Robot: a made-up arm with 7 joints.
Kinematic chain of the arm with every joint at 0, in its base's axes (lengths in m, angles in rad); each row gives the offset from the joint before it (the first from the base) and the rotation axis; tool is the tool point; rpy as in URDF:
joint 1: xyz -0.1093 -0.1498 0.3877 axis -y
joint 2: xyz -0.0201 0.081 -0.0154 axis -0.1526 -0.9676 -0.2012
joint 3: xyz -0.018 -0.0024 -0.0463 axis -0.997 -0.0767 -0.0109
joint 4: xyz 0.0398 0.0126 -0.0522 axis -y
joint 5: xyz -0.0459 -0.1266 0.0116 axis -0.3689 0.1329 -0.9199
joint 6: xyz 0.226 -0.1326 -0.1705 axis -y
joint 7: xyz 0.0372 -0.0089 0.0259 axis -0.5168 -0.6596 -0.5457
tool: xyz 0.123 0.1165 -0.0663 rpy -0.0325 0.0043 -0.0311
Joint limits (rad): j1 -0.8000..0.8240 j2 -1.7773..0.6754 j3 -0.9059..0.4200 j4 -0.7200..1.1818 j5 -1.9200..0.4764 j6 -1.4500..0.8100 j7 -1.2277..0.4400
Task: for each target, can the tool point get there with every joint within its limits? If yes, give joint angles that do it. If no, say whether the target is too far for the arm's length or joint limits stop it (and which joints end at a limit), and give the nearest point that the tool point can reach.
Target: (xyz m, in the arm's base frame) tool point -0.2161 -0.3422 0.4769
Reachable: no: joint limits stop it (at a limit: joint 1, joint 2, joint 4, joint 6, joint 7) | nearest point -0.2183 -0.3537 0.5270 | short by 0.051 m
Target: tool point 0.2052 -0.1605 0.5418
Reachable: yes | joints 0.6499 0.3756 -0.0770 0.4515 -0.0511 -0.3445 -0.7144
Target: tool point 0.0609 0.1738 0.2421
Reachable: yes | joints 0.4048 0.3547 -0.0533 0.1582 -1.3494 -0.7549 -0.4394
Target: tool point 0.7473 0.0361 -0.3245
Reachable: no: too far | nearest point 0.3696 -0.0120 -0.0228 | short by 0.486 m
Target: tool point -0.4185 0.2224 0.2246
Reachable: yes | joints -0.4075 -0.6910 -0.7063 -0.5348 -0.3803 -0.9544 -0.2188
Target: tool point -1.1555 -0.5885 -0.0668
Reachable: no: too far | nearest point -0.6471 -0.3170 0.1541 | short by 0.617 m
